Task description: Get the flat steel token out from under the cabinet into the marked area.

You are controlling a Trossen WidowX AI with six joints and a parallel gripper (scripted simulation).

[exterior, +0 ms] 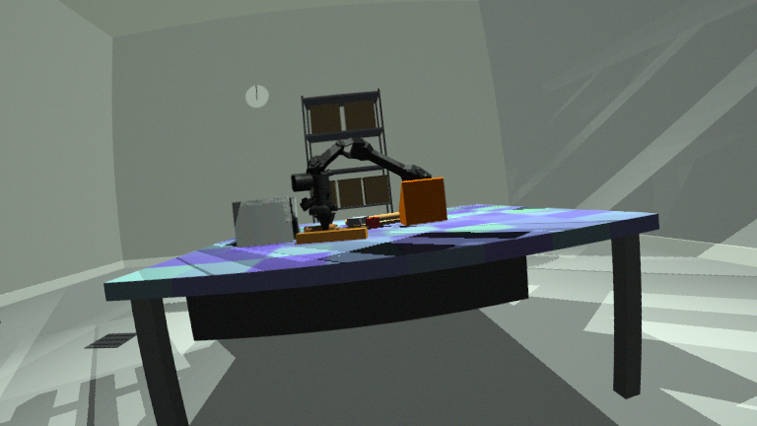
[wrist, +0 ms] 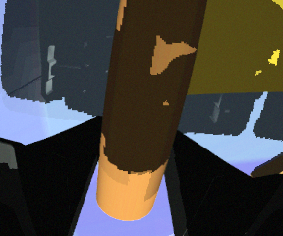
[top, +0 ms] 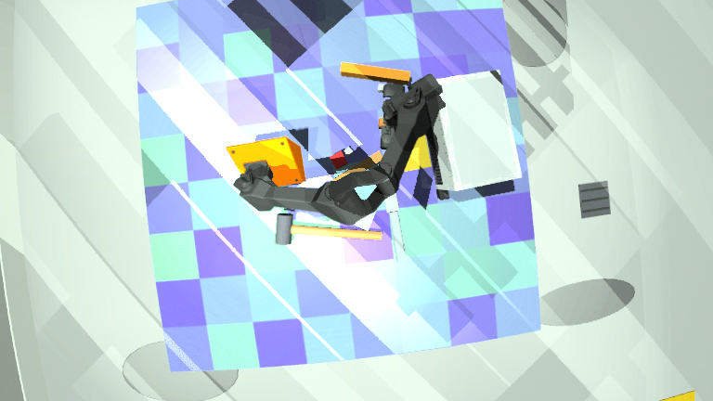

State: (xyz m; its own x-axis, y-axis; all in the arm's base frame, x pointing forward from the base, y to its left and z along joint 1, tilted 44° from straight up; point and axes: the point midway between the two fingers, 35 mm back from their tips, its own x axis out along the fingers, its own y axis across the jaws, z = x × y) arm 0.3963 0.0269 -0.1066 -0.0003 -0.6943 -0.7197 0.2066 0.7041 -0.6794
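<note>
The red cube lies 170 mm behind my gripper tip, 90 mm to the right of it and 10 mm above it. From my gripper tip the other things lie so: flat wooden stick 170 mm behind, 150 mm to the right; orange bar 20 mm behind, 170 mm to the left, 10 mm above; small white block 20 mm ahead, 110 mm to the left.
</note>
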